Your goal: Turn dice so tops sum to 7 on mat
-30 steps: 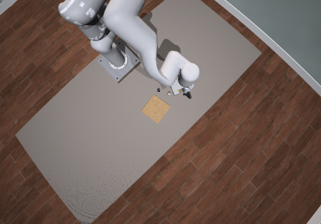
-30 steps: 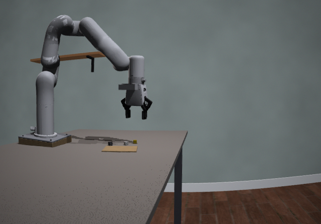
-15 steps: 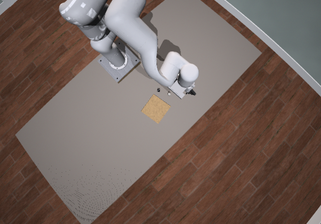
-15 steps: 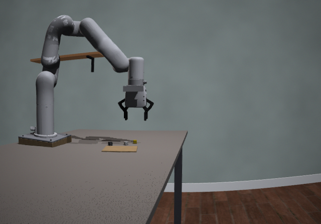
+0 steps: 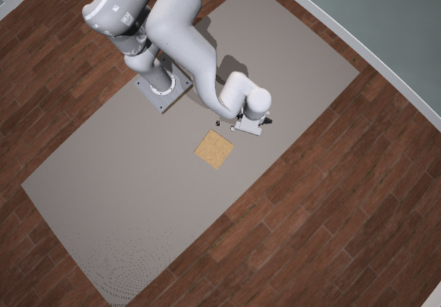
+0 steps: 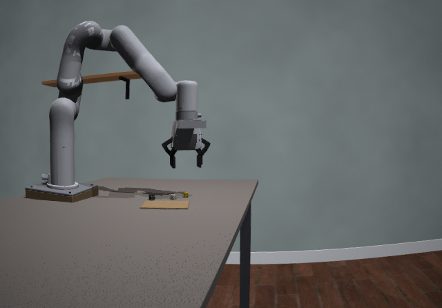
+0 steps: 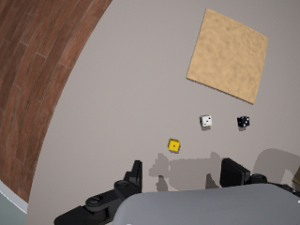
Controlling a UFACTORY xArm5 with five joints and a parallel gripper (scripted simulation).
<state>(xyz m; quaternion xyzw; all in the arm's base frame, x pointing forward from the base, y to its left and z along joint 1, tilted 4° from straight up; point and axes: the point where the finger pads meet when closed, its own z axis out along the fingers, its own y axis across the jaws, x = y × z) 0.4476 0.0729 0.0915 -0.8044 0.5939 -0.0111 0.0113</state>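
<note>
Right now my hand is 100 mm above the yellow die. From my hand the other things lie so: white die 100 mm below, 60 mm to the right, 40 mm behind; then black die 120 mm behind, 100 mm below, 80 mm to the right; then tan mat 180 mm to the right, 110 mm below, 60 mm behind.
</note>
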